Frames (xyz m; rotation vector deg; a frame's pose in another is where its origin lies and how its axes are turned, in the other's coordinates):
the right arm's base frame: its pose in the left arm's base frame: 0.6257 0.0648 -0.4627 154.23 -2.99 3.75
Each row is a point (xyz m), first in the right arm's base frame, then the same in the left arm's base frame.
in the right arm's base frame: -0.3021 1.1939 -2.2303
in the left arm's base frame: 0.1834 -0.0337 2.0444
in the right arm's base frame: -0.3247 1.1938 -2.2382
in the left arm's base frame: 0.1605 -0.0296 2.0502
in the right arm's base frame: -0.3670 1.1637 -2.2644
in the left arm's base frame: 0.1187 0.0100 2.0585
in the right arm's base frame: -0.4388 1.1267 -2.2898
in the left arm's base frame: 0.0478 0.0563 2.0614
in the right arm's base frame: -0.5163 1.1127 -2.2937
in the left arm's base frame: -0.0290 0.0726 2.0546
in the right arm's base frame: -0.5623 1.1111 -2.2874
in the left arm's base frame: -0.0746 0.0725 2.0458
